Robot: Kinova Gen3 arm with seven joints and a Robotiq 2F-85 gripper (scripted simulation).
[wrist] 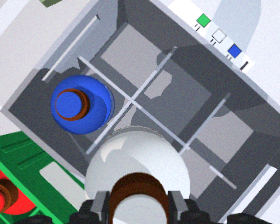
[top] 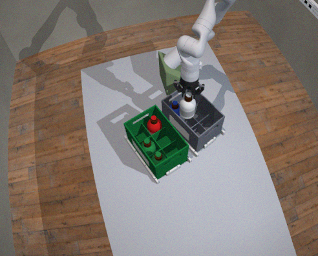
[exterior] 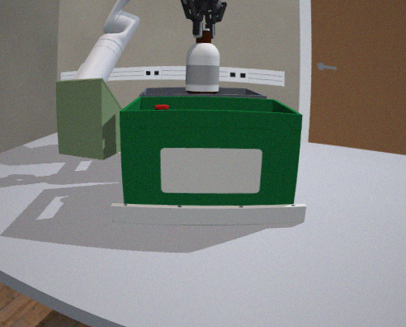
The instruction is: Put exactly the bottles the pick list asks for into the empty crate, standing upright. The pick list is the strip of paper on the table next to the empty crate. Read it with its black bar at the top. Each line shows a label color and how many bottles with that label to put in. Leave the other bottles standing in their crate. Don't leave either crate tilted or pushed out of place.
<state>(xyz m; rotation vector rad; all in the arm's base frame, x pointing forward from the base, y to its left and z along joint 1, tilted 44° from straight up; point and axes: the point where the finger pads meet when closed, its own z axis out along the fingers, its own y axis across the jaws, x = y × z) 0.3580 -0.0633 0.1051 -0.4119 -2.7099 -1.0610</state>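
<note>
The white-label bottle lies 70 mm below my hand. Also, from my hand: grey crate (20 mm behind, 40 mm to the left, 240 mm below); blue-label bottle (80 mm behind, 50 mm to the right, 230 mm below); red-label bottle (10 mm behind, 160 mm to the right, 230 mm below).
</note>
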